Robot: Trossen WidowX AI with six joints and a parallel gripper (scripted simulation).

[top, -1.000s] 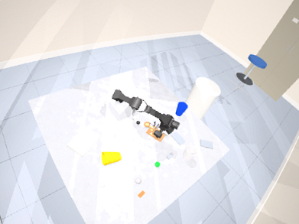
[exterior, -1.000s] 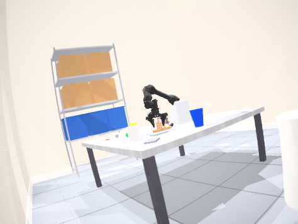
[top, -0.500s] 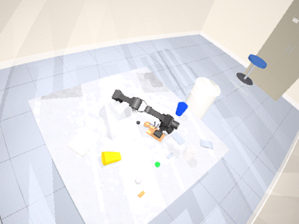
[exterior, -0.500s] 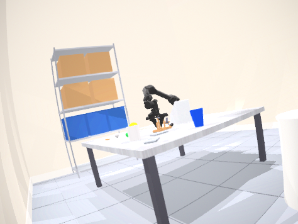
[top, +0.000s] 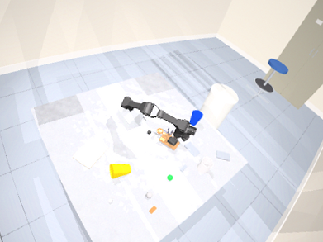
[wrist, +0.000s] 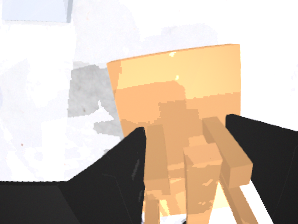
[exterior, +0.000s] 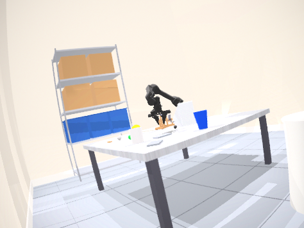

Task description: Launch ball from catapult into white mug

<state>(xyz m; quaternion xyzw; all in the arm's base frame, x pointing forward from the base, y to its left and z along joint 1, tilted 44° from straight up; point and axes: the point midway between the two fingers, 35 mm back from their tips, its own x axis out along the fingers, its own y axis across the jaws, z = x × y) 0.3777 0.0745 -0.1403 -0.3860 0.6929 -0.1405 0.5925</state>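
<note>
Right now the dark ball is 190 mm behind my gripper tip, 80 mm to the right of it and 60 mm below it. Also, from my gripper tip: white mug: 270 mm ahead, 90 mm to the left, 40 mm below; green ball: 200 mm ahead, 180 mm to the right, 50 mm below; orange catapult: 60 mm behind, 20 mm to the right, 20 mm above.
</note>
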